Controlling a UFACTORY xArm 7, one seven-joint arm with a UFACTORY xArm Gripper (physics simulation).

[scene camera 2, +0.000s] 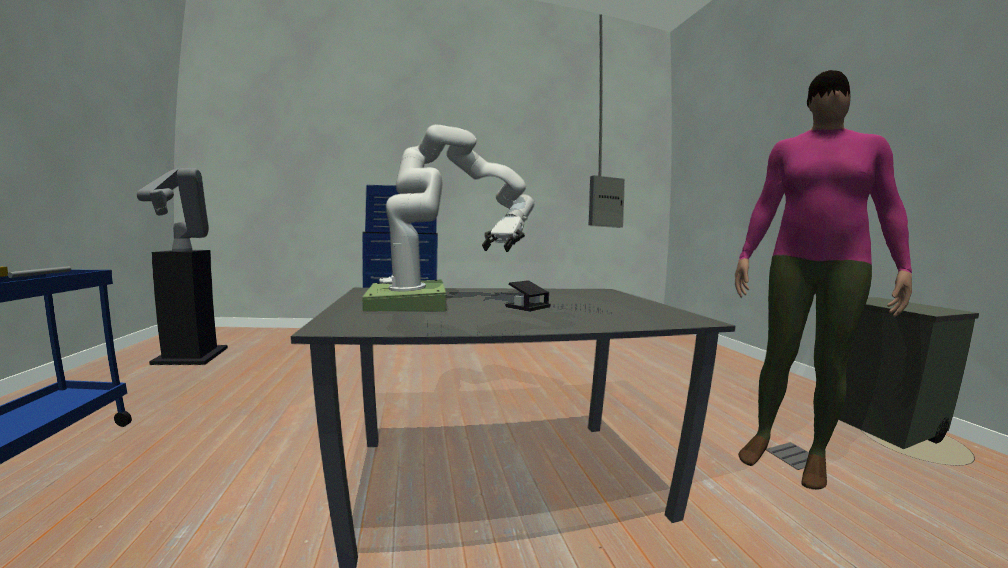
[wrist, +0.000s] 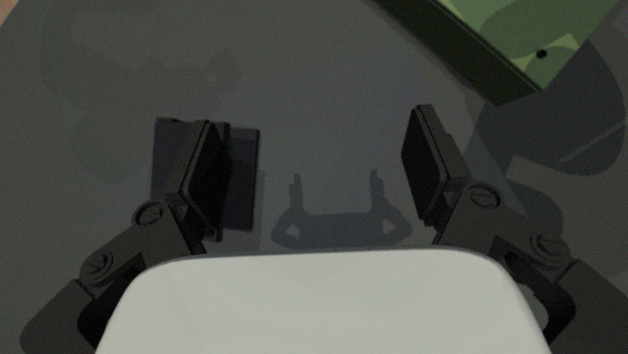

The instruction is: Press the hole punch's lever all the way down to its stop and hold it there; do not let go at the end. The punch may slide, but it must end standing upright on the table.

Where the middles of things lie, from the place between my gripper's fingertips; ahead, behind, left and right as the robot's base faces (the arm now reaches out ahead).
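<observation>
Position of my hand relative to the black hole punch (scene camera 2: 526, 303): 100 mm short of it, 90 mm to the left of it, 150 mm above it.
</observation>
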